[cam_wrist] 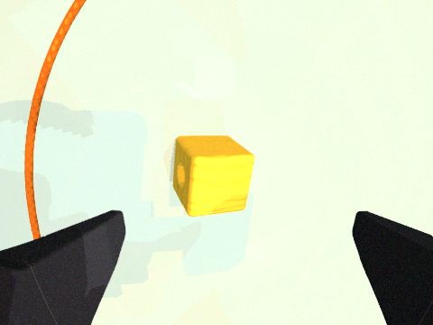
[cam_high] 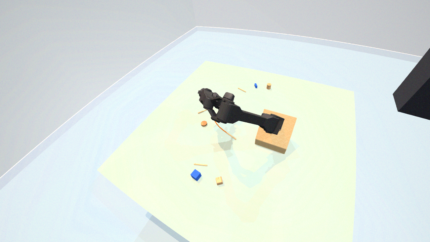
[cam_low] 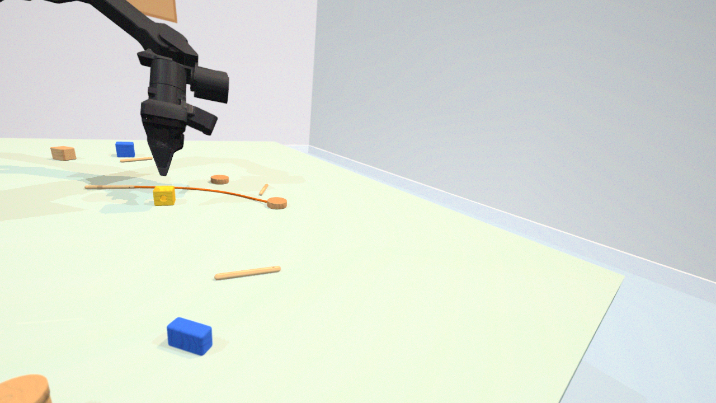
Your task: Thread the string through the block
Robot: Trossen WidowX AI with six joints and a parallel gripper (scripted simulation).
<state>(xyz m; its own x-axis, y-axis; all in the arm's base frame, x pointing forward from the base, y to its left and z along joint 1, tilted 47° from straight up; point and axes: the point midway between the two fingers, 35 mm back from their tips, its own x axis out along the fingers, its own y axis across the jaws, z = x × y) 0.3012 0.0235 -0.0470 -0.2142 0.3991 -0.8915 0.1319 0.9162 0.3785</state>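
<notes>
My gripper tip is 4 cm above the yellow block. The rest, counted from my gripper tip: wooden cube (14 cm behind, 39 cm to the left, 5 cm below); then thin wooden stick (6 cm behind, 11 cm to the left, 6 cm below); then blue block (5 cm behind, 39 cm to the right, 5 cm below).
</notes>
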